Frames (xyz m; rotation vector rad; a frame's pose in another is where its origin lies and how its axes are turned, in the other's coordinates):
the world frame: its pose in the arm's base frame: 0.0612 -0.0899 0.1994 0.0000 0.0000 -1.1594
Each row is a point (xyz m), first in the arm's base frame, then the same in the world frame.
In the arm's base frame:
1: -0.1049 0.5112 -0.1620
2: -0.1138 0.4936 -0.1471
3: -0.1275 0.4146 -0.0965
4: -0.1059 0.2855 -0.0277
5: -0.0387 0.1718 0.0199
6: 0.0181 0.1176 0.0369
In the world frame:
1: -0.6174 0.0881 -0.3614
2: -0.6048 0.0729 -0.3465
3: -0.5379 0.0288 -0.2959
4: -0.4109 -0.0030 -0.2271
5: -0.2798 0.0131 -0.1795
6: -0.2074 0.0435 -0.1625

